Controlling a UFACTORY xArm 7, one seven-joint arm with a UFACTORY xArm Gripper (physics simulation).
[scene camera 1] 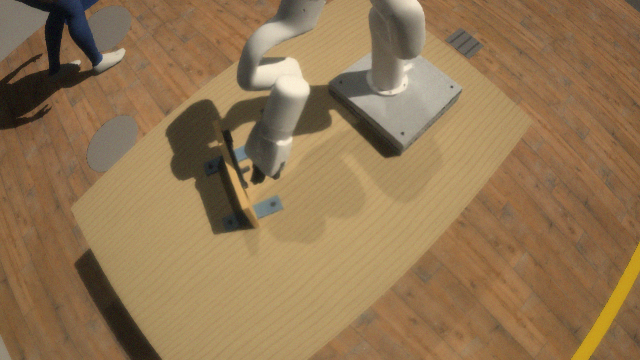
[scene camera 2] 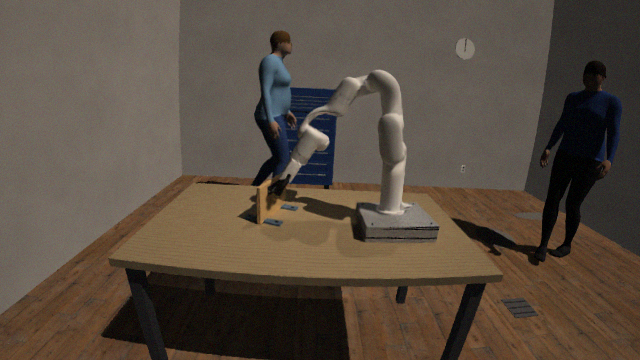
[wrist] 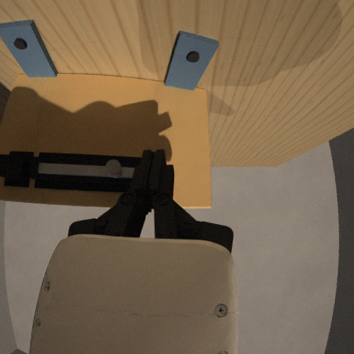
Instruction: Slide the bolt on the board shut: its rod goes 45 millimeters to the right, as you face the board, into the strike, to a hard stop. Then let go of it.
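Where they show: gripper, fingertip midpoint: (scene camera 1: pixel 256 181) (scene camera 2: pixel 276 193); arm's base, origin of the base link: (scene camera 1: pixel 387 79) (scene camera 2: pixel 390 210).
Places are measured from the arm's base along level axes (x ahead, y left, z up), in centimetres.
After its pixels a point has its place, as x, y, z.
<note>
The upright orange board (scene camera 1: pixel 244 201) {53.6, 14.1, 10.2} (scene camera 2: pixel 262 206) {53.1, 14.1, 1.7} (wrist: pixel 192 135) carries the bolt's black housing (wrist: pixel 75 183). The grey rod (wrist: pixel 70 170) shows in its slot, with a round grey knob (scene camera 1: pixel 244 169) {49.5, 5.7, 7.4} (wrist: pixel 113 168) standing out from it. The dark strike (wrist: pixel 19 169) is at the housing's left end in the wrist view; whether the rod's tip is inside it is too dark to tell. My gripper (scene camera 1: pixel 257 175) {48.4, 9.6, 6.2} (wrist: pixel 156 161) is shut and empty. Its fingertips are close to the housing, right of the knob in the wrist view, with a small gap to the knob. They hide the housing's right end.
Blue feet (scene camera 1: pixel 268 206) {48.7, 12.6, -5.2} (scene camera 2: pixel 273 222) {48.5, 13.6, -5.2} (wrist: pixel 192 72) with dark screws hold the board on the wooden table (scene camera 1: pixel 325 280) {47.1, 37.5, -6.0} (scene camera 2: pixel 200 255) {65.7, 45.5, -6.0}. The arm's grey base (scene camera 1: pixel 420 107) {-1.9, 13.3, 0.7} (scene camera 2: pixel 400 231) {-3.1, 17.9, -1.0} stands across the table from the board. Two people (scene camera 2: pixel 274 95) (scene camera 2: pixel 585 130) stand beyond the table.
</note>
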